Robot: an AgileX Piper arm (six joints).
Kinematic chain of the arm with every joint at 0, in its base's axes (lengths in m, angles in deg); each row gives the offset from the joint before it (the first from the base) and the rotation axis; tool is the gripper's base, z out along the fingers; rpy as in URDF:
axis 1: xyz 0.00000 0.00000 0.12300 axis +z
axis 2: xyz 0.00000 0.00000 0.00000 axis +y
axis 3: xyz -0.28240 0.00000 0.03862 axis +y
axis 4: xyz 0.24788 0.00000 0.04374 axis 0.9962 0 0.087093
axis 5: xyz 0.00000 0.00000 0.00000 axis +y
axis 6: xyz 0.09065 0.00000 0.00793 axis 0.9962 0 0.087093
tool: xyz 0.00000 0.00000 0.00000 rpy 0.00 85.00 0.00
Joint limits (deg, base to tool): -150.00..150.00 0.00..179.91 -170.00..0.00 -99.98..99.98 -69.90..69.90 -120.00..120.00
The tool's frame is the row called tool.
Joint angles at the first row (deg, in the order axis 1, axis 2, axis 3, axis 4, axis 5, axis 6):
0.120 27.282 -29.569 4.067 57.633 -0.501
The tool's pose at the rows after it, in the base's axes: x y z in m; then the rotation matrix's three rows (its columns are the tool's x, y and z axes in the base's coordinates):
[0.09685, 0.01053, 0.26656], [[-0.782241, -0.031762, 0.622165], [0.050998, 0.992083, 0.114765], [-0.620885, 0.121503, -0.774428]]
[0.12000, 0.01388, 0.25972], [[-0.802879, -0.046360, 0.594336], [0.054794, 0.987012, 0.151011], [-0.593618, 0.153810, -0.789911]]
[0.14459, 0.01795, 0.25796], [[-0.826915, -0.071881, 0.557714], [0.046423, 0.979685, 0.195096], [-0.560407, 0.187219, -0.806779]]
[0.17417, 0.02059, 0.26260], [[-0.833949, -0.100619, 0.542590], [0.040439, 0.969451, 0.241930], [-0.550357, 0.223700, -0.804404]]
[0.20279, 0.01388, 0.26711], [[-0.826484, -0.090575, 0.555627], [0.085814, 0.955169, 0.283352], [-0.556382, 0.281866, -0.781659]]
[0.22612, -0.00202, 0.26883], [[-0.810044, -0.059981, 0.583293], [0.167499, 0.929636, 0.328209], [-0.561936, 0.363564, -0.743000]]
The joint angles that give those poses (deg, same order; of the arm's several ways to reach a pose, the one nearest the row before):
0.124 34.601 -29.580 8.335 51.487 -2.173
0.121 41.564 -29.814 11.837 46.892 -4.876
0.121 49.016 -32.133 16.039 44.578 -8.759
-0.654 56.655 -36.502 21.331 43.005 -14.110
-4.471 63.144 -40.714 29.054 42.135 -21.111
-10.440 68.488 -43.881 39.092 42.805 -29.662

